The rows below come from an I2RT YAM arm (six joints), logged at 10 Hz.
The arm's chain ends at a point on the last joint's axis. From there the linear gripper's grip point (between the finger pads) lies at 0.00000 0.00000 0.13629 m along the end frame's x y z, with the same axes.
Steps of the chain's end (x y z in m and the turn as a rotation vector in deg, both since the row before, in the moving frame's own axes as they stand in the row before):
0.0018, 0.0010, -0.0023, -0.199, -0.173, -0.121
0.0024, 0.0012, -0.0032, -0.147, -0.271, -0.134
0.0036, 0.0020, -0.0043, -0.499, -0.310, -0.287
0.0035, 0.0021, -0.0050, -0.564, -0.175, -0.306
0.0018, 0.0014, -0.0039, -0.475, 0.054, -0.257
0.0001, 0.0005, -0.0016, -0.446, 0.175, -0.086
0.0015, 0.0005, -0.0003, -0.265, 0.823, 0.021
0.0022, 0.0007, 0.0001, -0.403, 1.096, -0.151
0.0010, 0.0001, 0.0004, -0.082, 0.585, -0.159
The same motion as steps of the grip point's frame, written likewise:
0.0014, 0.0015, -0.0023, -0.199, -0.173, -0.121
0.0018, 0.0016, -0.0032, -0.147, -0.271, -0.134
0.0029, 0.0032, -0.0043, -0.499, -0.310, -0.287
0.0031, 0.0034, -0.0050, -0.564, -0.175, -0.306
0.0019, 0.0025, -0.0039, -0.475, 0.054, -0.257
0.0005, 0.0016, -0.0016, -0.446, 0.175, -0.086
0.0035, 0.0011, -0.0003, -0.265, 0.823, 0.021
0.0048, 0.0017, 0.0001, -0.403, 1.096, -0.151
0.0024, 0.0003, 0.0004, -0.082, 0.585, -0.159

